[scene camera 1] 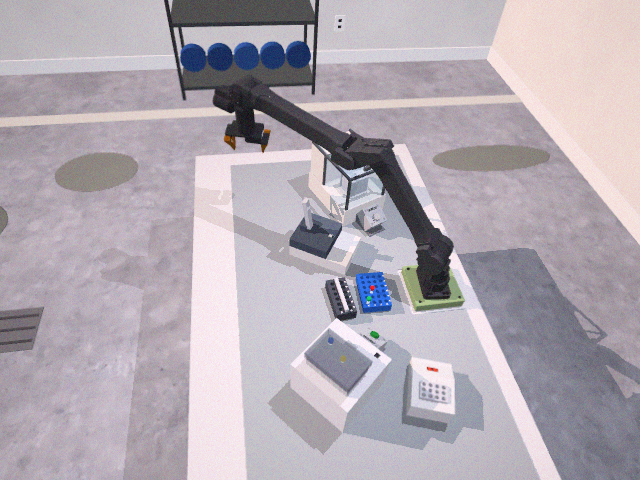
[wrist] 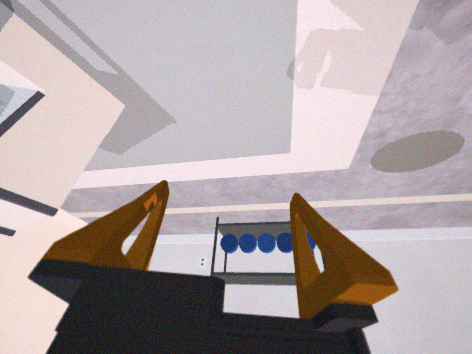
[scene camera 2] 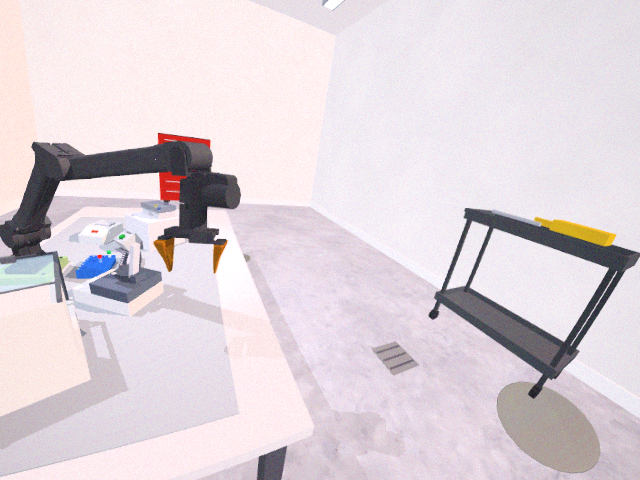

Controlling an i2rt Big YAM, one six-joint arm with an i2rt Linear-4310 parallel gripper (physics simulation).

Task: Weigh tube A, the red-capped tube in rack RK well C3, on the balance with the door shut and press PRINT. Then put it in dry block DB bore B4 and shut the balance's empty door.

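Places are measured from the arm's base along level axes (x ahead, y left, z up), in metres.
Pixels of known places: gripper, fingertip midpoint: (scene camera 1: 249,150) (wrist: 230,192) (scene camera 2: 192,272); arm's base at its link origin: (scene camera 1: 432,283).
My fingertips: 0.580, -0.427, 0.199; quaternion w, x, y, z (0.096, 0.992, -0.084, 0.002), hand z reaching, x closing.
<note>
Ahead of a thing's pixels: the offset from my fingertips to its top centre, as dx, dy, dz. "*": to the spot under its first point.
My gripper (scene camera 1: 248,149) (scene camera 2: 193,271) (wrist: 230,192) is open and empty, pointing down high beyond the table's far left corner. The red-capped tube @(-0.379, +0.455, -0.171) (scene camera 1: 372,288) (scene camera 2: 99,256) stands in the blue rack @(-0.388, +0.445, -0.195) (scene camera 1: 382,305) (scene camera 2: 93,267), with a green-capped tube @(-0.362, +0.495, -0.171) (scene camera 1: 368,299) (scene camera 2: 109,252) close by. The well labels are unreadable. The balance @(-0.367, +0.038, -0.003) (scene camera 1: 318,180) (scene camera 2: 41,341) (wrist: 75,95) stands at the table's far end, right of my gripper in scene camera 1; its door state is unclear. Its small panel @(-0.433, +0.164, -0.151) (scene camera 1: 371,215) faces the rack. A white box @(-0.492, +0.770, -0.155) (scene camera 1: 417,410) with red display and grid of round spots looks like the dry block.
A dark-topped device @(* -0.204, +0.274, -0.145) (scene camera 1: 312,238) (scene camera 2: 124,286) with an upright part stands between balance and rack. A black block @(-0.282, +0.470, -0.177) (scene camera 1: 332,294) lies beside the rack. A large white box @(-0.278, +0.707, -0.035) (scene camera 1: 320,390) with a grey top stands nearer. My arm passes above the balance. A cart (scene camera 2: 501,322) stands off the table.
</note>
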